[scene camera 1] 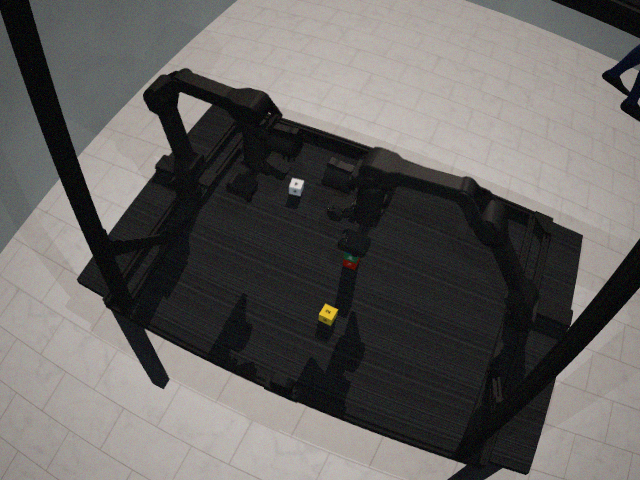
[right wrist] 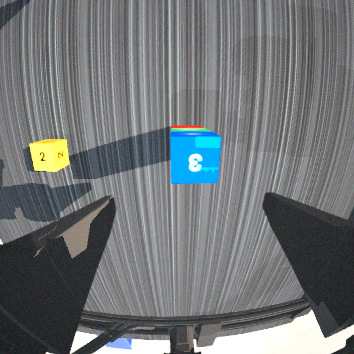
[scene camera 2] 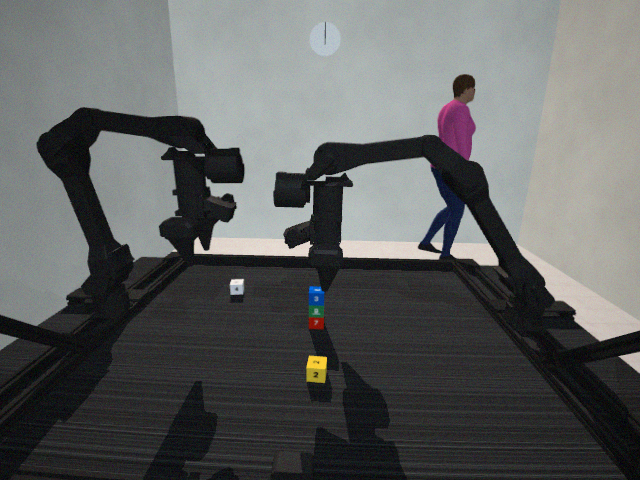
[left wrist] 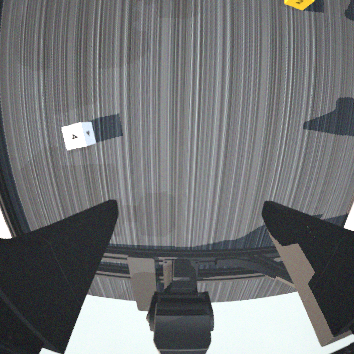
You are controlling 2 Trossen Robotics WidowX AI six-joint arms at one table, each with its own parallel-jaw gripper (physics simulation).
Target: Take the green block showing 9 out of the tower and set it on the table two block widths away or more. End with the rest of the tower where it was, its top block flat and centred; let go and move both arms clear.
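Places are measured from the left arm's base along level axes (x left, y ahead, z down), in metres.
Pixels of known places: left gripper, fingertip midpoint: [scene camera 1: 258, 188] [scene camera 2: 199, 257] [left wrist: 191, 208]; right gripper, fingertip midpoint: [right wrist: 191, 201] [scene camera 2: 325, 281]; left arm's base at its link origin: [scene camera 1: 188, 195] [scene camera 2: 112, 310] [left wrist: 180, 270]; right arm's base at its link origin: [scene camera 1: 516, 323] [right wrist: 180, 329] [scene camera 2: 522, 323].
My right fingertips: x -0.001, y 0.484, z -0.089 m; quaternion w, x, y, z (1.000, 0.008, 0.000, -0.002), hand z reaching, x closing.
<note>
Ahead of a thing's pixels: the offset from my right fingertips to its top centre.
The tower has a blue block showing 3 @(dx +0.004, dy -0.018, dz +0.022 m) [scene camera 2: 316, 298] [right wrist: 195, 158] on top, the green block showing 9 @(dx +0.004, dy -0.018, dz +0.051 m) [scene camera 1: 351, 256] [scene camera 2: 316, 311] in the middle and a red block showing 7 @(dx +0.004, dy -0.018, dz +0.080 m) [scene camera 1: 350, 264] [scene camera 2: 316, 323] at the bottom. It stands upright and looks aligned. My right gripper [scene camera 1: 360, 232] [scene camera 2: 326, 281] [right wrist: 191, 201] is open and empty, pointing down close to the tower's top, slightly to its right in scene camera 2. It hides the blue block in scene camera 1. My left gripper [scene camera 1: 263, 187] [scene camera 2: 196, 250] [left wrist: 191, 208] is open and empty, raised at the left, well away from the tower.
A white block showing 4 @(dx +0.154, dy -0.236, dz +0.080 m) [scene camera 1: 296, 187] [scene camera 2: 236, 286] [left wrist: 78, 135] lies left of the tower, towards the back in scene camera 2. A yellow block showing 2 @(dx -0.160, dy -0.009, dz +0.080 m) [scene camera 1: 328, 314] [scene camera 2: 316, 369] [right wrist: 49, 155] lies in front of the tower. A person [scene camera 2: 454, 129] stands beyond the table.
</note>
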